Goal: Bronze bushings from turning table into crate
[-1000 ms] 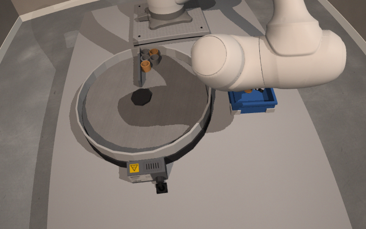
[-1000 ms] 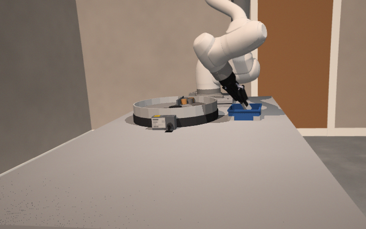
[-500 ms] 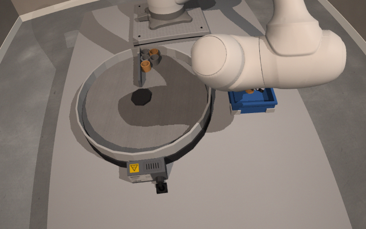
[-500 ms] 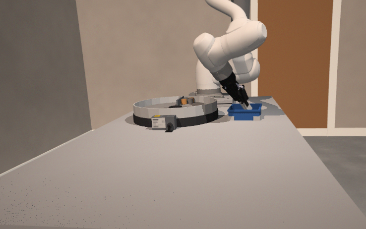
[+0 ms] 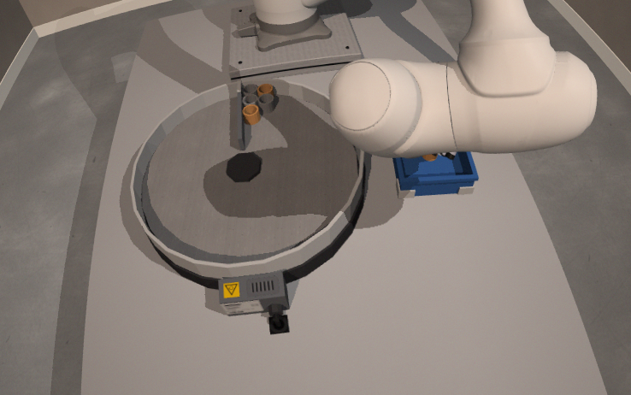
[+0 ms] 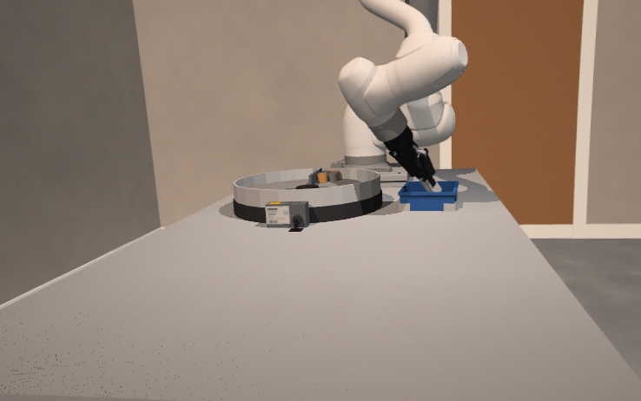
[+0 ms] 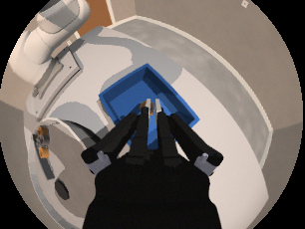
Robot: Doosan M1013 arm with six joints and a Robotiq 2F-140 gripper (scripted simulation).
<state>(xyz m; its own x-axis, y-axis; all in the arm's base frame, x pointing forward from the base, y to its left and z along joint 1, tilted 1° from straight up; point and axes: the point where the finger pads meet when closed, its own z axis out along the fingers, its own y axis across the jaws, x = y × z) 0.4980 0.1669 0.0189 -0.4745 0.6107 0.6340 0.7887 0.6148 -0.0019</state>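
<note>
Now: the blue crate 2 cm behind my hand and 3 cm below it.
</note>
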